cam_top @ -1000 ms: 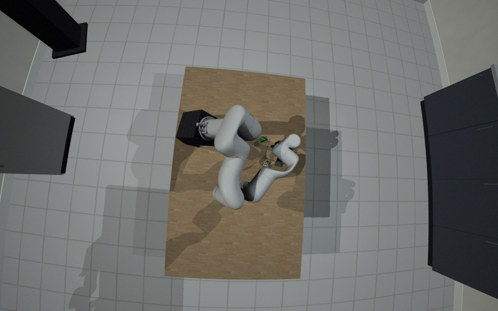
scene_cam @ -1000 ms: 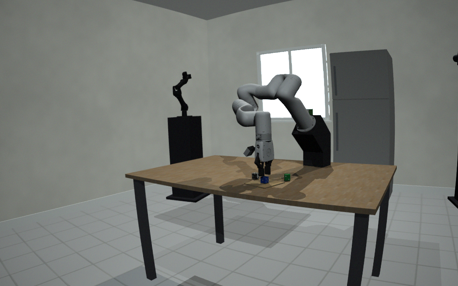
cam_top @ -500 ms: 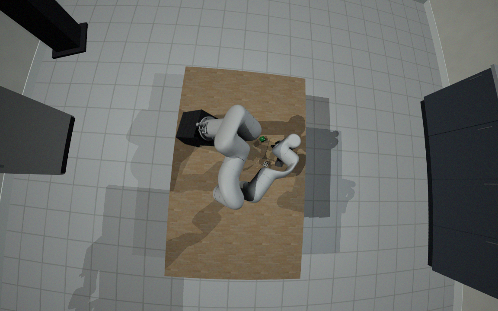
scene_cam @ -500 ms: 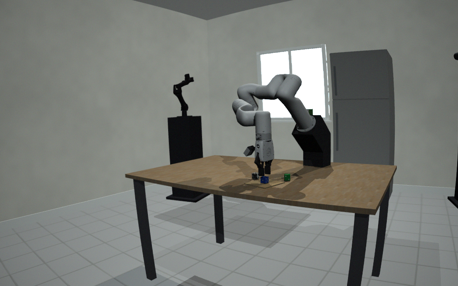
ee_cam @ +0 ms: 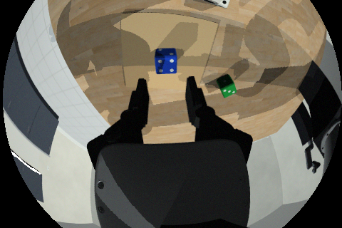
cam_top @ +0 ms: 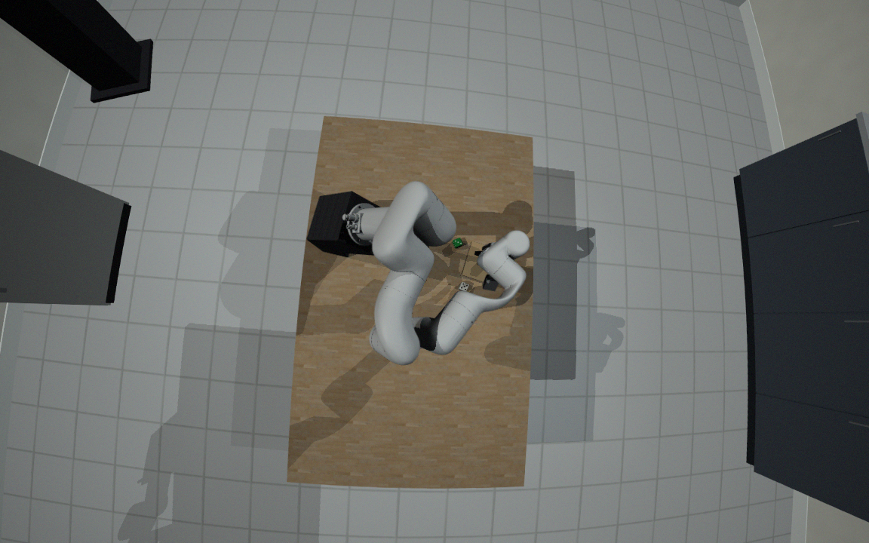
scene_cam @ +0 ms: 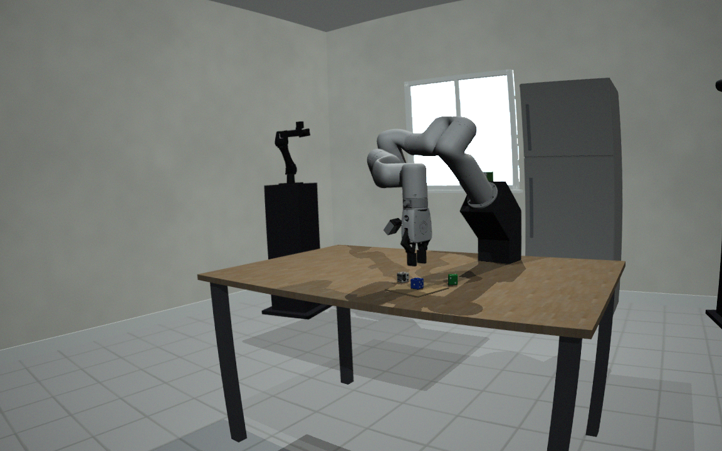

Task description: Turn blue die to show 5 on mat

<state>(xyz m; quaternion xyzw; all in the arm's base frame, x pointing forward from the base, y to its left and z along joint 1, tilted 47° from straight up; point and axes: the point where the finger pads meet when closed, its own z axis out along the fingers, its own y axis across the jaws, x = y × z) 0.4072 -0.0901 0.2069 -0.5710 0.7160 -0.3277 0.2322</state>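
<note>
My hand is 80 mm above the blue die. Also, from my hand: white die (100 mm behind, 80 mm to the right, 80 mm below); tan mat (100 mm below); green die (90 mm to the left, 90 mm behind, 80 mm below).
</note>
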